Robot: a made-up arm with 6 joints. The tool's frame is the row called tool. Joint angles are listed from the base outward.
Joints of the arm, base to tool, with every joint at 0 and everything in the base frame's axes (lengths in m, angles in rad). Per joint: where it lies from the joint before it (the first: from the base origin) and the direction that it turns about. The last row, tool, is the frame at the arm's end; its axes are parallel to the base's.
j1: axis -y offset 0 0 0.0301
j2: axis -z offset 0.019 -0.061 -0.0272
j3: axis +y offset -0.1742 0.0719 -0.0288
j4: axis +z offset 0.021 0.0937 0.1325
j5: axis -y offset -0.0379 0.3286 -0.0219
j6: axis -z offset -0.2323 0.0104 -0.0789
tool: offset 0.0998 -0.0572 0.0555
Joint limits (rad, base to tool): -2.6..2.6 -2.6..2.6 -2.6..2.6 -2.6..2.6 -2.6..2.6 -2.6..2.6
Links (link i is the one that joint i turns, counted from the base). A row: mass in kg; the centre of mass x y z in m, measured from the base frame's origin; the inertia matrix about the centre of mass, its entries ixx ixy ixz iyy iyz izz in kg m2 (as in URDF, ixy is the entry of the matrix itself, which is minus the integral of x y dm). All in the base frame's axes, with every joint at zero. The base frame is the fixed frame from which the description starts. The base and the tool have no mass.
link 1: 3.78; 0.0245 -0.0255 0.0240; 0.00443 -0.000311 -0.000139 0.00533 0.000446 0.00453
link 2: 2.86; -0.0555 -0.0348 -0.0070; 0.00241 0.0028 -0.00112 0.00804 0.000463 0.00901
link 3: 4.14; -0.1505 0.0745 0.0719; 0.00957 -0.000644 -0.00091 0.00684 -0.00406 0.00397
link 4: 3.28; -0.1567 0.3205 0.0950; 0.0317 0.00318 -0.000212 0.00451 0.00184 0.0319
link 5: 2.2; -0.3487 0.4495 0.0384; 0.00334 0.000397 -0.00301 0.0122 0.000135 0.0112
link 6: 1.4; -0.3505 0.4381 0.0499; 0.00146 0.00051 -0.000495 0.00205 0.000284 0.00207
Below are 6 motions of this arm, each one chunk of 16 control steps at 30 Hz.
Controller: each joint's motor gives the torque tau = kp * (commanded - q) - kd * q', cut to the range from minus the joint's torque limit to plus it. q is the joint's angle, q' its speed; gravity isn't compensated. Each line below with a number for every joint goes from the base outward.
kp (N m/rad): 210 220 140 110 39 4
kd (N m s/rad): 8.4 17 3.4 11 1.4 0.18
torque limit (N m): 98 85 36 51 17 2
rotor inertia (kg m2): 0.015 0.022 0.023 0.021 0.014 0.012
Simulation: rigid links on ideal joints. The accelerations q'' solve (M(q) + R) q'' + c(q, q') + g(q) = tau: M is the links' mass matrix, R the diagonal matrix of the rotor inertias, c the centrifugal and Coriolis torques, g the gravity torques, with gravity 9.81 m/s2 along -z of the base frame. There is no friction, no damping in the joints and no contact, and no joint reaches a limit. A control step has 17 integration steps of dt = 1/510 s. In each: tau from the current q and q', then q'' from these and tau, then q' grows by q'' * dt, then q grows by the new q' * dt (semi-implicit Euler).
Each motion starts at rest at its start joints. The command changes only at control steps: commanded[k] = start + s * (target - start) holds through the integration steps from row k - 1 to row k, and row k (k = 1, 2, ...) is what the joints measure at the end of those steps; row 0 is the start. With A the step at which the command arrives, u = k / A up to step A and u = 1 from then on. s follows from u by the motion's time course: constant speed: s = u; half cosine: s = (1 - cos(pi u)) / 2; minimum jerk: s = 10 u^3 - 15 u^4 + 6 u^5; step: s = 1 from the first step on.
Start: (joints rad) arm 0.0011 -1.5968 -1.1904 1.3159 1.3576 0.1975
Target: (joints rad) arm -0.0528 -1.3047 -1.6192 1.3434 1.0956 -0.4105
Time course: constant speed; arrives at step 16
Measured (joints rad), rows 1 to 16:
1: 0.0121 -1.5952 -1.1999 1.3103 1.3585 0.1751
2: 0.0249 -1.5906 -1.2305 1.3096 1.3482 0.1112
3: 0.0370 -1.5817 -1.2769 1.3131 1.3239 0.0225
4: 0.0495 -1.5671 -1.3302 1.3191 1.2919 -0.0728
5: 0.0615 -1.5473 -1.3827 1.3265 1.2587 -0.1617
6: 0.0712 -1.5242 -1.4293 1.3342 1.2283 -0.2365
7: 0.0775 -1.4998 -1.4670 1.3413 1.2029 -0.2941
8: 0.0797 -1.4761 -1.4952 1.3467 1.1829 -0.3356
9: 0.0778 -1.4542 -1.5150 1.3500 1.1671 -0.3642
10: 0.0723 -1.4345 -1.5287 1.3510 1.1543 -0.3845
11: 0.0643 -1.4167 -1.5393 1.3500 1.1429 -0.4014
12: 0.0548 -1.4004 -1.5498 1.3475 1.1320 -0.4189
13: 0.0451 -1.3849 -1.5625 1.3440 1.1210 -0.4396
14: 0.0361 -1.3693 -1.5789 1.3402 1.1094 -0.4647
15: 0.0288 -1.3533 -1.5997 1.3366 1.0972 -0.4946
16: 0.0236 -1.3364 -1.6246 1.3335 1.0840 -0.5286

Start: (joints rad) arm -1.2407 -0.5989 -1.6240 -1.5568 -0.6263 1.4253
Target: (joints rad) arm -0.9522 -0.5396 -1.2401 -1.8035 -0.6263 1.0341
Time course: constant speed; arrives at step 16
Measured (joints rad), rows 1 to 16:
1: -1.2216 -0.6019 -1.5950 -1.5693 -0.6257 1.4168
2: -1.1919 -0.6063 -1.5496 -1.5909 -0.6134 1.3814
3: -1.1668 -0.6075 -1.5108 -1.6134 -0.5900 1.3213
4: -1.1476 -0.6044 -1.4785 -1.6343 -0.5644 1.2504
5: -1.1322 -0.5981 -1.4473 -1.6535 -0.5440 1.1836
6: -1.1188 -0.5898 -1.4145 -1.6712 -0.5309 1.1305
7: -1.1067 -0.5806 -1.3803 -1.6880 -0.5230 1.0942
8: -1.0956 -0.5712 -1.3455 -1.7045 -0.5172 1.0727
9: -1.0847 -0.5620 -1.3111 -1.7210 -0.5114 1.0608
10: -1.0734 -0.5532 -1.2775 -1.7378 -0.5050 1.0524
11: -1.0611 -0.5450 -1.2449 -1.7547 -0.4980 1.0425
12: -1.0475 -0.5374 -1.2134 -1.7717 -0.4910 1.0278
13: -1.0324 -0.5304 -1.1833 -1.7886 -0.4847 1.0072
14: -1.0158 -0.5241 -1.1549 -1.8052 -0.4795 0.9817
15: -0.9977 -0.5185 -1.1281 -1.8214 -0.4757 0.9530
16: -0.9786 -0.5135 -1.1029 -1.8370 -0.4736 0.9235

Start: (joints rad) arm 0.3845 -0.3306 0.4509 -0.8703 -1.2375 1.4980
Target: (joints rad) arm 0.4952 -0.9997 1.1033 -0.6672 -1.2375 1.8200
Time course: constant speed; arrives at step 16
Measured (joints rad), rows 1 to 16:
1: 0.3997 -0.3426 0.4736 -0.8691 -1.2464 1.5022
2: 0.4193 -0.3702 0.5313 -0.8655 -1.2485 1.5051
3: 0.4331 -0.4065 0.6114 -0.8615 -1.2353 1.5021
4: 0.4448 -0.4473 0.6995 -0.8598 -1.2136 1.4928
5: 0.4583 -0.4914 0.7828 -0.8611 -1.1935 1.4785
6: 0.4735 -0.5384 0.8533 -0.8640 -1.1803 1.4620
7: 0.4884 -0.5868 0.9086 -0.8657 -1.1740 1.4473
8: 0.5014 -0.6351 0.9506 -0.8639 -1.1725 1.4395
9: 0.5119 -0.6821 0.9832 -0.8574 -1.1729 1.4434
10: 0.5200 -0.7272 1.0105 -0.8464 -1.1734 1.4618
11: 0.5262 -0.7705 1.0362 -0.8317 -1.1732 1.4949
12: 0.5311 -0.8125 1.0631 -0.8146 -1.1722 1.5402
13: 0.5357 -0.8537 1.0928 -0.7964 -1.1709 1.5931
14: 0.5404 -0.8947 1.1261 -0.7785 -1.1700 1.6485
15: 0.5459 -0.9356 1.1628 -0.7617 -1.1702 1.7017
16: 0.5523 -0.9764 1.2023 -0.7467 -1.1722 1.7495

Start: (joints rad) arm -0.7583 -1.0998 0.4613 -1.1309 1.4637 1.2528
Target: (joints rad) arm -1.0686 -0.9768 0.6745 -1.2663 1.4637 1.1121
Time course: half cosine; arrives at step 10
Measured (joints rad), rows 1 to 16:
1: -0.7503 -1.0988 0.4690 -1.1380 1.4640 1.2506
2: -0.7404 -1.0927 0.4969 -1.1543 1.4835 1.2480
3: -0.7376 -1.0801 0.5428 -1.1801 1.5223 1.2484
4: -0.7439 -1.0614 0.5973 -1.2154 1.5684 1.2517
5: -0.7592 -1.0386 0.6505 -1.2578 1.6116 1.2558
6: -0.7832 -1.0145 0.6951 -1.3029 1.6460 1.2569
7: -0.8149 -0.9922 0.7272 -1.3458 1.6689 1.2514
8: -0.8514 -0.9738 0.7462 -1.3815 1.6782 1.2375
9: -0.8884 -0.9605 0.7534 -1.4064 1.6728 1.2158
10: -0.9200 -0.9527 0.7512 -1.4188 1.6531 1.1890
11: -0.9432 -0.9492 0.7426 -1.4196 1.6235 1.1609
12: -0.9594 -0.9474 0.7310 -1.4127 1.5924 1.1339
13: -0.9708 -0.9460 0.7191 -1.4023 1.5667 1.1091
14: -0.9787 -0.9446 0.7091 -1.3918 1.5501 1.0873
15: -0.9836 -0.9433 0.7023 -1.3833 1.5431 1.0699
16: -0.9853 -0.9422 0.6992 -1.3778 1.5443 1.0578

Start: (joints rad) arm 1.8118 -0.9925 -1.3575 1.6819 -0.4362 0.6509
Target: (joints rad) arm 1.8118 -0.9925 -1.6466 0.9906 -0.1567 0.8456
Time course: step
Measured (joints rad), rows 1 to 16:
1: 1.7971 -1.0080 -1.3769 1.6279 -0.4192 0.7374
2: 1.7728 -1.0285 -1.4280 1.5055 -0.3845 0.9091
3: 1.7553 -1.0301 -1.4945 1.3618 -0.3488 1.0583
4: 1.7453 -1.0100 -1.5580 1.2196 -0.3160 1.1274
5: 1.7355 -0.9751 -1.6081 1.0922 -0.2819 1.1010
6: 1.7208 -0.9354 -1.6398 0.9864 -0.2412 0.9923
7: 1.7005 -0.8996 -1.6532 0.9036 -0.1954 0.8317
8: 1.6769 -0.8734 -1.6521 0.8416 -0.1538 0.6586
9: 1.6538 -0.8586 -1.6408 0.7965 -0.1276 0.5114
10: 1.6342 -0.8544 -1.6227 0.7652 -0.1237 0.4149
11: 1.6201 -0.8586 -1.6003 0.7460 -0.1429 0.3767
12: 1.6120 -0.8686 -1.5759 0.7376 -0.1811 0.3959
13: 1.6094 -0.8823 -1.5519 0.7388 -0.2302 0.4566
14: 1.6114 -0.8980 -1.5303 0.7478 -0.2811 0.5395
15: 1.6167 -0.9142 -1.5130 0.7625 -0.3257 0.6276
16: 1.6243 -0.9297 -1.5013 0.7805 -0.3580 0.7082

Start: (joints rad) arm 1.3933 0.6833 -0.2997 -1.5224 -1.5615 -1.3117
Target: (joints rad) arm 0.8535 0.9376 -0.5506 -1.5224 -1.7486 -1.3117
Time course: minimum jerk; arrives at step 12
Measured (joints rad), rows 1 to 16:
1: 1.3908 0.6693 -0.3035 -1.5325 -1.5671 -1.3040
2: 1.3866 0.6511 -0.3207 -1.5459 -1.5888 -1.2773
3: 1.3748 0.6416 -0.3588 -1.5593 -1.6247 -1.2417
4: 1.3513 0.6423 -0.4175 -1.5738 -1.6713 -1.2135
5: 1.3156 0.6519 -0.4910 -1.5905 -1.7254 -1.2053
6: 1.2695 0.6679 -0.5711 -1.6092 -1.7828 -1.2224
7: 1.2168 0.6878 -0.6485 -1.6288 -1.8373 -1.2629
8: 1.1623 0.7097 -0.7147 -1.6469 -1.8819 -1.3195
9: 1.1104 0.7320 -0.7633 -1.6611 -1.9110 -1.3821
10: 1.0656 0.7533 -0.7900 -1.6691 -1.9217 -1.4401
11: 1.0304 0.7723 -0.7936 -1.6697 -1.9143 -1.4842
12: 1.0032 0.7884 -0.7770 -1.6642 -1.8944 -1.5081
13: 0.9792 0.8023 -0.7467 -1.6551 -1.8711 -1.5084
14: 0.9557 0.8151 -0.7085 -1.6441 -1.8511 -1.4849
15: 0.9324 0.8276 -0.6668 -1.6326 -1.8364 -1.4404
16: 0.9100 0.8398 -0.6251 -1.6217 -1.8261 -1.3807

